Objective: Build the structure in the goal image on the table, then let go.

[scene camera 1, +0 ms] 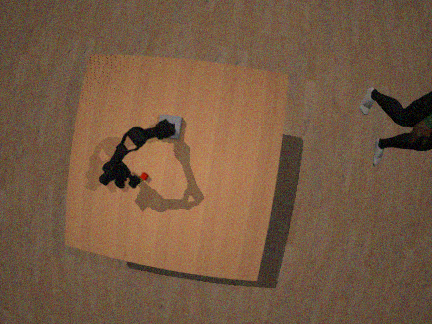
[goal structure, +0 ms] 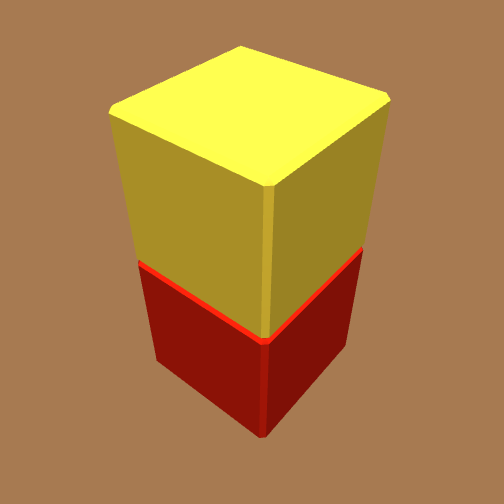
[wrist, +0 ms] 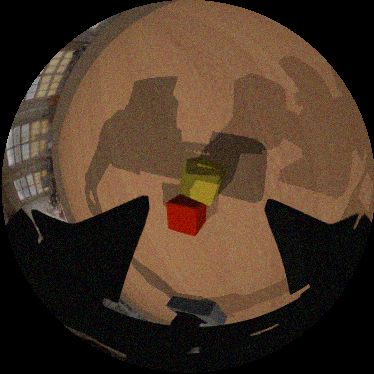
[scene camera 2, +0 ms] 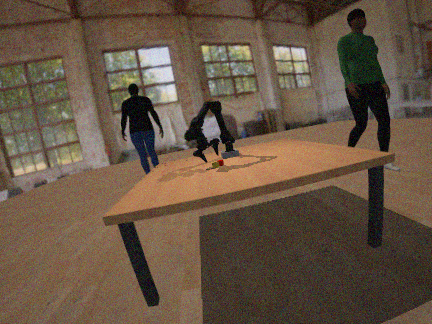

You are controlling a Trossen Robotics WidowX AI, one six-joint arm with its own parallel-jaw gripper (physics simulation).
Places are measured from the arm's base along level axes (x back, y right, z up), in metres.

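Pixels of known places: gripper, fingertip midpoint: (wrist: 210,203) (scene camera 2: 212,159); arm's base, origin of the base link: (scene camera 1: 169,129) (wrist: 190,317) (scene camera 2: 229,150).
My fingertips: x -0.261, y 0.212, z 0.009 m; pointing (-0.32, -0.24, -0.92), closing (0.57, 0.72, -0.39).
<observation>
For each thing: its top centre in the pictures, then the offset to it from my fingertips. Level surfaces: height alone.
- red cube, middle of its top: (wrist: 180,219) (scene camera 1: 143,176) (scene camera 2: 219,160) dx +0.005, dy -0.047, dz -0.019 m
- table, its level: dz -0.052 m
- yellow cube, middle of its top: (wrist: 197,182) (scene camera 2: 215,162) dx -0.018, dy -0.009, dz -0.019 m
A red cube (scene camera 1: 144,176) (scene camera 2: 220,162) (wrist: 185,217) stands on the table (scene camera 1: 225,200) (scene camera 2: 300,160). A yellow cube (scene camera 2: 215,164) (wrist: 202,186) is close beside it, turned at a different angle; whether they touch is unclear. The yellow cube is partly in shadow in the wrist view and is not discernible in scene camera 1, where the arm may cover it. My gripper (scene camera 1: 128,183) (scene camera 2: 209,154) (wrist: 210,203) is open and empty, above the table near the cubes. In the wrist view, both cubes show between the widely spread fingers without contact.
The arm's grey base (scene camera 1: 178,123) (scene camera 2: 230,154) (wrist: 192,304) stands on the table behind the cubes as seen in scene camera 2. A person in green (scene camera 2: 363,60) and a person in black (scene camera 2: 139,114) stand beyond the table. Arm shadows cross the tabletop.
</observation>
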